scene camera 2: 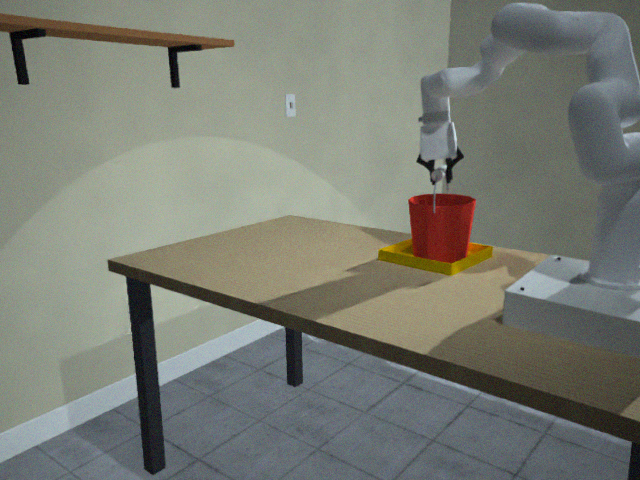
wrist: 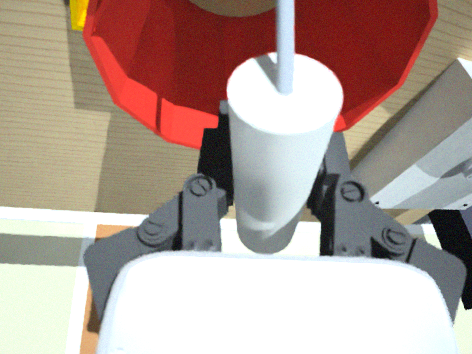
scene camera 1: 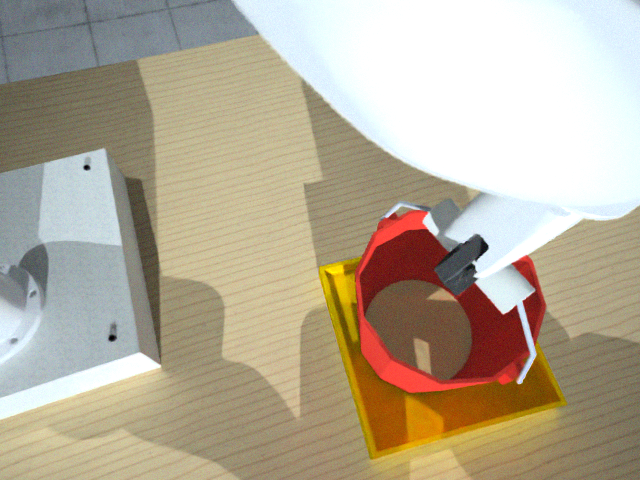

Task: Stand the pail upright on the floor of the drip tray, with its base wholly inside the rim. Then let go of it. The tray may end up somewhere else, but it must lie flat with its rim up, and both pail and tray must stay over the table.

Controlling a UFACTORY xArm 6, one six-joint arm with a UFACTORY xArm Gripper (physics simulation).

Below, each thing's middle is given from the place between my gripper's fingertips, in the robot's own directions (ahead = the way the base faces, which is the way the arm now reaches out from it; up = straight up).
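Scene:
My hand is 20 mm short of the yellow drip tray (scene camera 1: 392, 420) and 20 mm to the left of it, and at the same time my hand is 220 mm above the tray.

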